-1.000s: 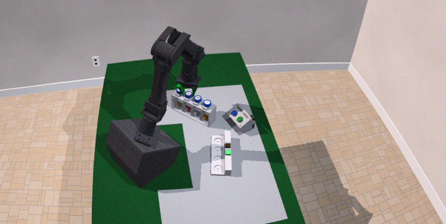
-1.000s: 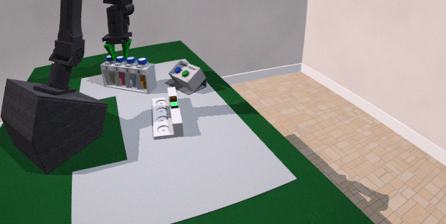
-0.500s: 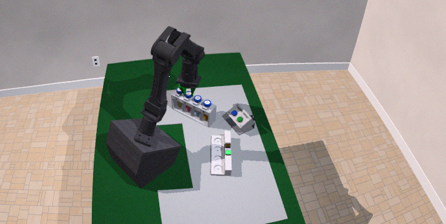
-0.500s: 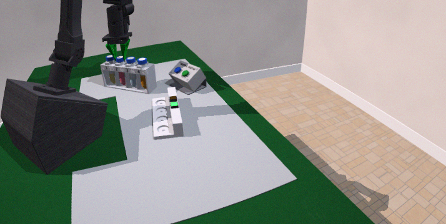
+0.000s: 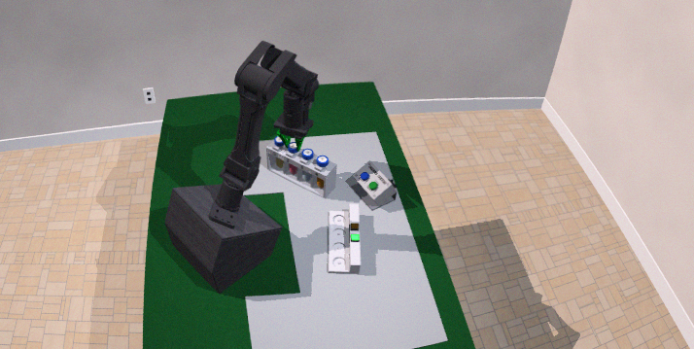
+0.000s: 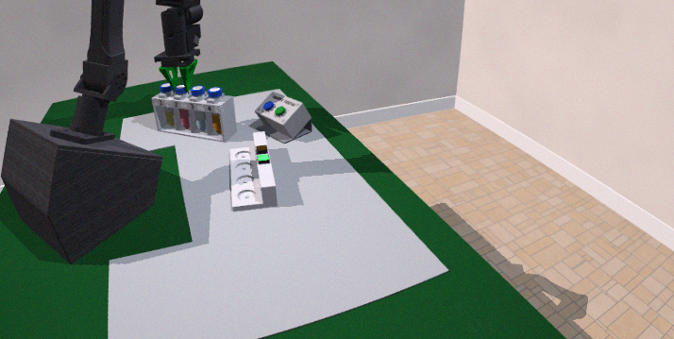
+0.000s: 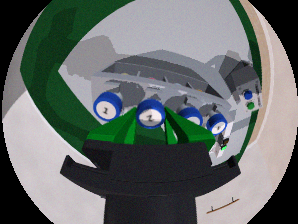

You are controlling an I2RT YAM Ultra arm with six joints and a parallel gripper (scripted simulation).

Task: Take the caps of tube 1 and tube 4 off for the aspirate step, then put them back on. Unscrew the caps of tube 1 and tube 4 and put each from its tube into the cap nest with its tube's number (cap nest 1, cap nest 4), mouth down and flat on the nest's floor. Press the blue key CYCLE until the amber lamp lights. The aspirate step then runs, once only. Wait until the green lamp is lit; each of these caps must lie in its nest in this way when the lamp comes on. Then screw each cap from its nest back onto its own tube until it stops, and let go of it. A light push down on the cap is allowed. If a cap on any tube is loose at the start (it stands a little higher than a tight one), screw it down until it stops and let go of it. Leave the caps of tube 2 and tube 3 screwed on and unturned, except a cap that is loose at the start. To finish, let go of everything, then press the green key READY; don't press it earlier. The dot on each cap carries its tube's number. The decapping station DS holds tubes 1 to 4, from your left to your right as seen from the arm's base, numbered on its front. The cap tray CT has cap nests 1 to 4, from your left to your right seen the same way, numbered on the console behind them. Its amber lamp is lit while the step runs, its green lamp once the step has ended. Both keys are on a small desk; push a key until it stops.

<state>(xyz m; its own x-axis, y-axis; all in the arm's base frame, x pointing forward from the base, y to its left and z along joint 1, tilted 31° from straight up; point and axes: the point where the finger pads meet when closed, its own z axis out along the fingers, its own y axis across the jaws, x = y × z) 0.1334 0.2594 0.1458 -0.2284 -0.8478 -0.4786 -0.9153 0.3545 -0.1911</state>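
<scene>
My gripper is now 250 mm short of the green key, 70 mm to the left of it and 50 mm above it. Also, from my hand: blue key (220 mm ahead, 40 mm to the right, 50 mm below).
</scene>
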